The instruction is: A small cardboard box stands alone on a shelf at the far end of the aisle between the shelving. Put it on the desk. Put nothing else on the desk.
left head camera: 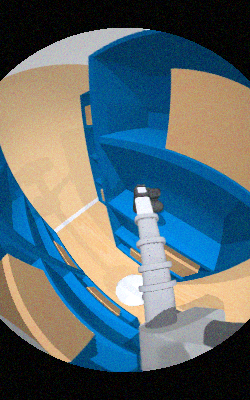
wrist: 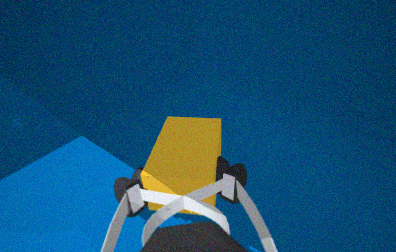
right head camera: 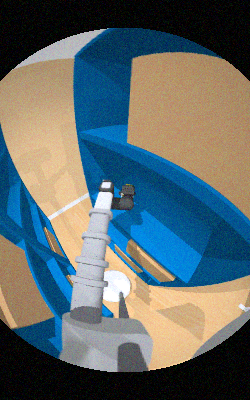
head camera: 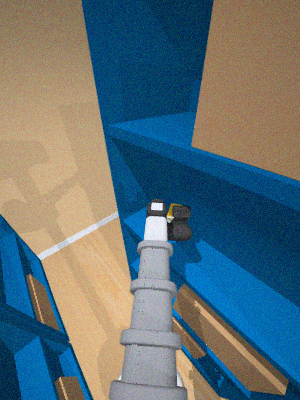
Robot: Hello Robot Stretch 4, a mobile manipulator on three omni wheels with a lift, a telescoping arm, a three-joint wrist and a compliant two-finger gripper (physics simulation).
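Places are measured from the robot's base along level axes (x back, y right, z up), in centimetres.
Pixels of known places: gripper, fingertip midpoint: (wrist: 182,176); robot's base at its link origin: (left head camera: 132,289) (right head camera: 112,284).
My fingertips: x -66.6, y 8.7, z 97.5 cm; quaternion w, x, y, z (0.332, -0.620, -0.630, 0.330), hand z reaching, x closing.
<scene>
Ahead of a thing's pixels: the offset from my fingertips to its middle. "spot": to the spot under its first point. Level surfaces: height alone.
The small box @[dy +0.7, dx -0.8, dz +1.3 cm] (wrist: 192,150) (head camera: 173,209) is yellow-orange. In the wrist view it sits between the two dark fingertips, which press against its left and right sides. My gripper (wrist: 182,176) is shut on it, inside the blue shelf bay at the end of the extended arm. In the head view most of the box is hidden behind the dark wrist parts. The lit blue shelf board @[dz -1.1 cm] (wrist: 55,205) (head camera: 245,295) lies below the gripper; I cannot tell whether the box touches it. The desk does not show.
A blue upper shelf edge (head camera: 240,172) runs above and beyond the gripper, with a large cardboard box @[spot: dy +4.3, dx +31.2, dz +55.5 cm] (head camera: 255,85) on it. Brown boxes (head camera: 235,340) sit low on the right. More blue shelving (left head camera: 67,265) stands across the aisle on the left, with a large box @[dy -58.0, dx +81.6, dz +12.4 cm] (left head camera: 40,305).
</scene>
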